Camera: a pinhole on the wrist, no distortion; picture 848 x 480 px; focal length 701.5 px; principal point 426.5 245.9 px. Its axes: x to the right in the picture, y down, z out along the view. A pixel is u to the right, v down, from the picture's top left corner.
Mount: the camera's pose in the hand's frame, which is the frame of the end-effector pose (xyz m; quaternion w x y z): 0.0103 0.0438 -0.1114 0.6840 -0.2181 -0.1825 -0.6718
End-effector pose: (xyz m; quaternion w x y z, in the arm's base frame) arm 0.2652 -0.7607 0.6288 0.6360 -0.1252 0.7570 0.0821
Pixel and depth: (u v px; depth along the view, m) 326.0 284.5 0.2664
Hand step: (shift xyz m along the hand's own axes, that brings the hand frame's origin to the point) 0.0353 0.2207 0.0904
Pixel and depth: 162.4 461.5 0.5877
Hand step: 0.2093 0.5494 0.2516
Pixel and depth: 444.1 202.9 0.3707
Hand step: 0.0040 0.2374 0.2056
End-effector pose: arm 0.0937 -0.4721 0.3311 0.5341 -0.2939 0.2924 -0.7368
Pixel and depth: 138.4 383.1 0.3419
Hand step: 0.0876 0.3477 0.0954
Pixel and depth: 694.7 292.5 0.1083
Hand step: 0.0235 0.0679 0.0015
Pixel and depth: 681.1 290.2 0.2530
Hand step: 0.0401 0.1043 0.1497
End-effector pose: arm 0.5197 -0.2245 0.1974 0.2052 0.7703 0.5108 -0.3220
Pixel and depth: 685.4 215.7 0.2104
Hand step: 0.0128 0.0930 0.1076
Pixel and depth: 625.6 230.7 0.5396
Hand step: 0.0267 0.2085 0.4247
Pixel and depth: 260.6 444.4 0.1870
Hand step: 0.0699 0.1827 0.0185
